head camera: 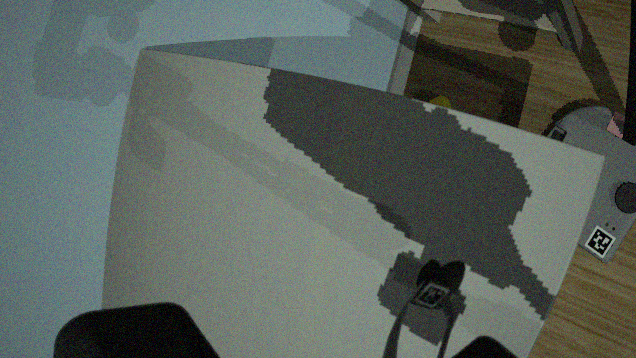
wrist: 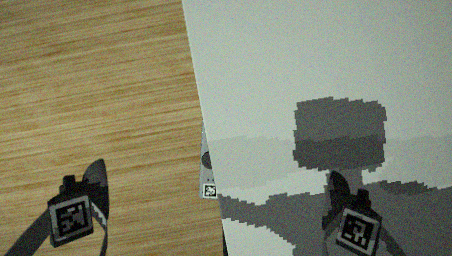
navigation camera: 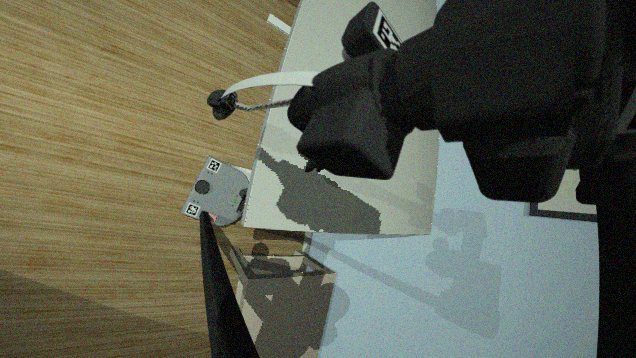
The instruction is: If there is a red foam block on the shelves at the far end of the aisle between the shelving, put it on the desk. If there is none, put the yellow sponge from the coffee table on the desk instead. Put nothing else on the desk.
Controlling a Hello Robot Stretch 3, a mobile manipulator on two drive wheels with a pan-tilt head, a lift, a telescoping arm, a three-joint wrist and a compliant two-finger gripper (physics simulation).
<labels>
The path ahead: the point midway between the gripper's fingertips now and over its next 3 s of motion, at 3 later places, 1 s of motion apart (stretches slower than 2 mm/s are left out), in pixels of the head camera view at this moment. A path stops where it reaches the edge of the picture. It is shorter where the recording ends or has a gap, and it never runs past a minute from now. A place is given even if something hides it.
The gripper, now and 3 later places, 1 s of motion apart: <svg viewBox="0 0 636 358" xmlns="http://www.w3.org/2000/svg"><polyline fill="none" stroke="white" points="529,341 536,340 546,346 551,354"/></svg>
</labels>
